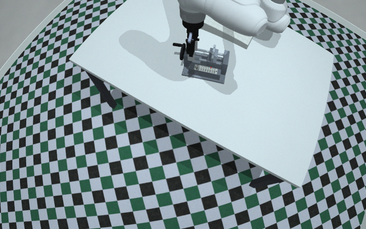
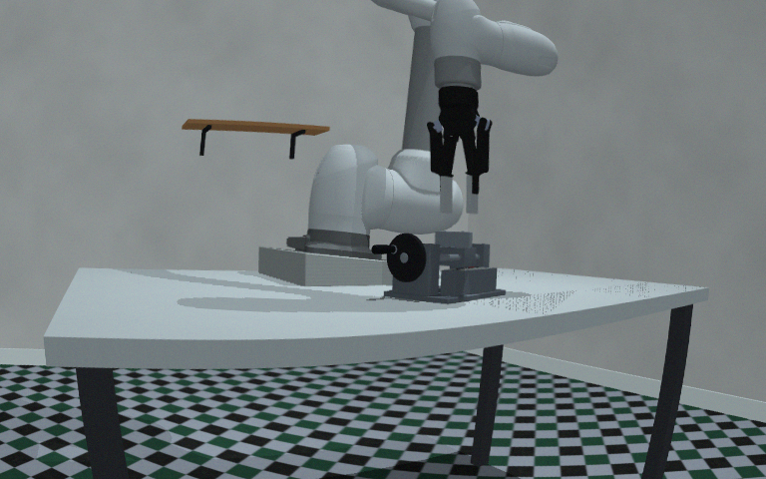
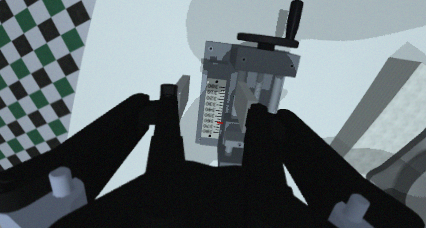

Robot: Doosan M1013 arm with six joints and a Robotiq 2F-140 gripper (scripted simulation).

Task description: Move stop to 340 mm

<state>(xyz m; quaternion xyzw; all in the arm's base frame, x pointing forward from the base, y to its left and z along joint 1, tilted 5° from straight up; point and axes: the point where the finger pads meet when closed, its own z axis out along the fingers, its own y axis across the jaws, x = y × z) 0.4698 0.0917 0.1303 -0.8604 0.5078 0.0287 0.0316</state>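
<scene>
The black handwheel is 40 mm behind my hand, 110 mm to the right of it and 100 mm below it. Round my hand: sliding stop block: 90 mm behind, 40 mm to the left, 100 mm below.
</scene>
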